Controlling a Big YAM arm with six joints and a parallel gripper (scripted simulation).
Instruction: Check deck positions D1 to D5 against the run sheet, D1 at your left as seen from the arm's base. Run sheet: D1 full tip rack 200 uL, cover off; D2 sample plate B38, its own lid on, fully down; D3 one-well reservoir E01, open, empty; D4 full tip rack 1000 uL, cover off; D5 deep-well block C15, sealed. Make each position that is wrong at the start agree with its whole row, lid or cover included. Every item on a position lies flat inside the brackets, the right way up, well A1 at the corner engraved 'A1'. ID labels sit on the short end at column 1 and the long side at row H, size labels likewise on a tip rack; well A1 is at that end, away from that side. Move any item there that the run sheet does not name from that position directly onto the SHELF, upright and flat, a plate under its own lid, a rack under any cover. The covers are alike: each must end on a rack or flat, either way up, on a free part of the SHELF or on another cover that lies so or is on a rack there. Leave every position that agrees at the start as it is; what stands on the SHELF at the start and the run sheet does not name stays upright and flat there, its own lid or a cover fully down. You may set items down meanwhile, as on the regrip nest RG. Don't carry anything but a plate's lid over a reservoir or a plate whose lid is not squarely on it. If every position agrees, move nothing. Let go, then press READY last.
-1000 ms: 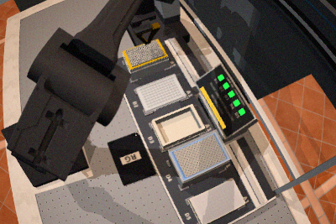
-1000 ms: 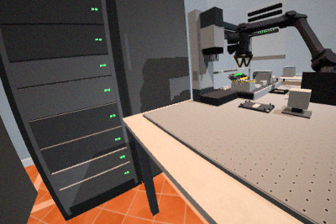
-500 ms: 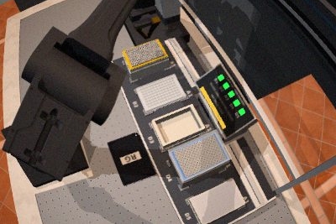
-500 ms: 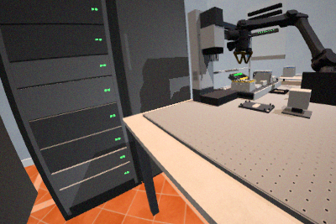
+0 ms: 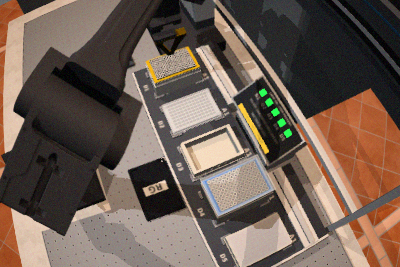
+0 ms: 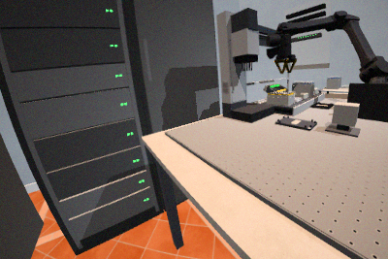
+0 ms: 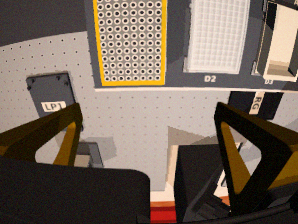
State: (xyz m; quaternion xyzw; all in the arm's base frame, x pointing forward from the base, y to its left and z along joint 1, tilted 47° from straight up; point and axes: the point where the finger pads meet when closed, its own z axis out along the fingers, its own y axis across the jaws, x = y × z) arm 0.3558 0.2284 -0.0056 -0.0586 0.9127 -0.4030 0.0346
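The one-well reservoir is 4 cm ahead of my hand, 23 cm to the right of it and 17 cm below it. From my hand the other things lie so: pipetting tower: 16 cm ahead, 25 cm to the left, 4 cm above; then grey plate holder: 16 cm behind, 19 cm to the left, 22 cm below; then yellow-framed tip rack: 2 cm ahead, 3 cm to the left, 14 cm below.
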